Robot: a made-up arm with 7 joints. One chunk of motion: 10 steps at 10 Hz.
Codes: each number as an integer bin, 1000 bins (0 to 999) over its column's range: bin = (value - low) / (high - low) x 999, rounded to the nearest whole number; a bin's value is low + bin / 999 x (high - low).
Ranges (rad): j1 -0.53..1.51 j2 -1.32..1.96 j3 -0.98..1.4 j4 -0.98..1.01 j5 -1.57..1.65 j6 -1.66..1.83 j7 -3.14..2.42
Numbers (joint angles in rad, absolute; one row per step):
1: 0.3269 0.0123 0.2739 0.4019 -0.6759 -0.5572 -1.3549
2: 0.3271 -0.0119 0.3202 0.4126 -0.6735 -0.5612 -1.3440
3: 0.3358 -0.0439 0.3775 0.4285 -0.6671 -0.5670 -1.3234
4: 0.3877 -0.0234 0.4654 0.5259 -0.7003 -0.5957 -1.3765
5: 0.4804 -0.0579 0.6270 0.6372 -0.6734 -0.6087 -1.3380
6: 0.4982 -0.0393 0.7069 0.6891 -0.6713 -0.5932 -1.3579
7: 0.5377 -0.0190 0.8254 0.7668 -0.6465 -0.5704 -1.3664
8: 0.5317 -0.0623 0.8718 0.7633 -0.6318 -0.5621 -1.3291
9: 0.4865 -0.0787 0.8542 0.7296 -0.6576 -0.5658 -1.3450
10: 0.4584 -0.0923 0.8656 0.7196 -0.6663 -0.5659 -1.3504
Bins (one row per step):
1: 420 406 526 694 277 316 321
2: 420 398 546 699 278 315 323
3: 424 389 570 707 280 313 326
4: 449 395 607 756 270 305 317
5: 495 384 675 812 278 301 324
6: 504 390 708 838 279 305 320
7: 523 396 758 877 287 312 319
8: 520 383 777 875 291 314 325
9: 498 378 770 858 283 313 323
10: 484 374 775 853 280 313 322

